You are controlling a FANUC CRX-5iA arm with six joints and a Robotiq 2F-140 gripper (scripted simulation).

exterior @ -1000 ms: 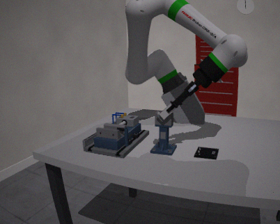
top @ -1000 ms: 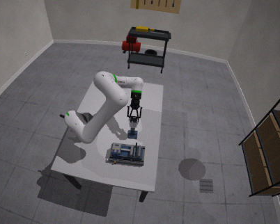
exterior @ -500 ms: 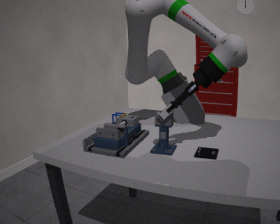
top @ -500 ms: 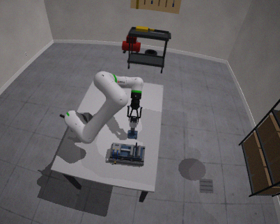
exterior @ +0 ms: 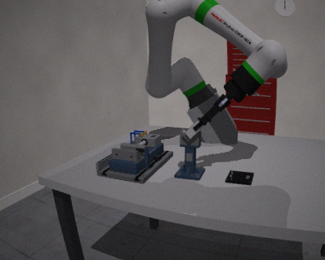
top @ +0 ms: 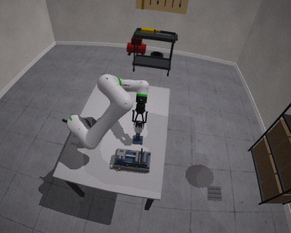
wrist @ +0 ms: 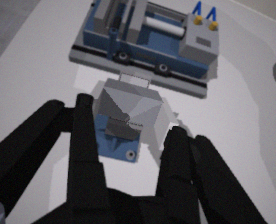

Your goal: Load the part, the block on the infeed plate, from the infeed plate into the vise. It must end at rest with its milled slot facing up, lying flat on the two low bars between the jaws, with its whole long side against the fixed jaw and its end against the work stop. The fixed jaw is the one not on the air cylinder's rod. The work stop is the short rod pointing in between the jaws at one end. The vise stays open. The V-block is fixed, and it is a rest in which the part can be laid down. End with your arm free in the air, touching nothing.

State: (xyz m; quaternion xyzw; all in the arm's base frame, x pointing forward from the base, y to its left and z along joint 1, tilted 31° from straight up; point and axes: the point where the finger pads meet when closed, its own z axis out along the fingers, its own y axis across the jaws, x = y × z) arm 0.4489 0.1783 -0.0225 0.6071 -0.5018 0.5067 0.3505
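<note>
The part is 10 mm to the right of my hand and 20 mm below it. Round my hand: air cylinder rod: 240 mm to the right, 100 mm below; then blue work stop: 80 mm ahead, 160 mm to the right, 110 mm below; then black infeed plate: 30 mm behind, 160 mm to the left, 170 mm below.
</note>
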